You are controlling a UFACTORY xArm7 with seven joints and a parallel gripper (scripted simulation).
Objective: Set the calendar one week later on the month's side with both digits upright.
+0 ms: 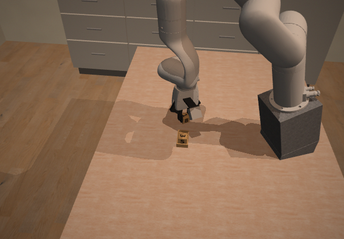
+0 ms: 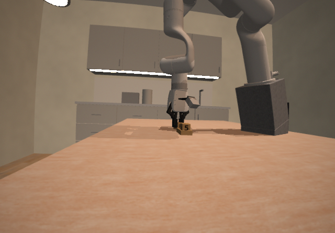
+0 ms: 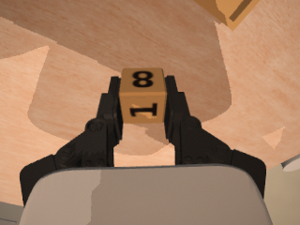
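Now: the wooden cube 1 cm below my hand.
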